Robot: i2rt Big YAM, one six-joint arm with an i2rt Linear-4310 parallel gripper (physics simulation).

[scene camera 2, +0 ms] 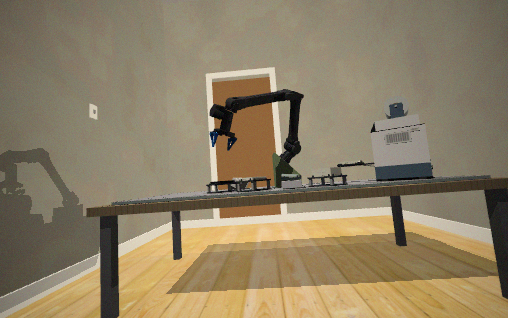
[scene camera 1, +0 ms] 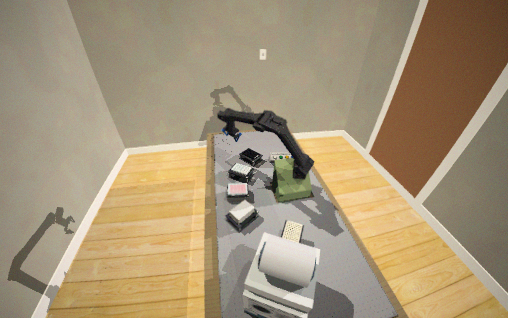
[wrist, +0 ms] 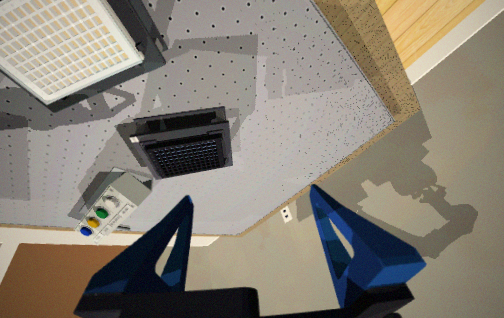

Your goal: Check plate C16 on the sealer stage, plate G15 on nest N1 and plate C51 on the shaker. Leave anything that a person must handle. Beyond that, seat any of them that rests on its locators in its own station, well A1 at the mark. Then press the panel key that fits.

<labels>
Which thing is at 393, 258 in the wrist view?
My gripper.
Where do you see a black plate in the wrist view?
At 181, 156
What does my gripper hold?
Nothing.
</labels>
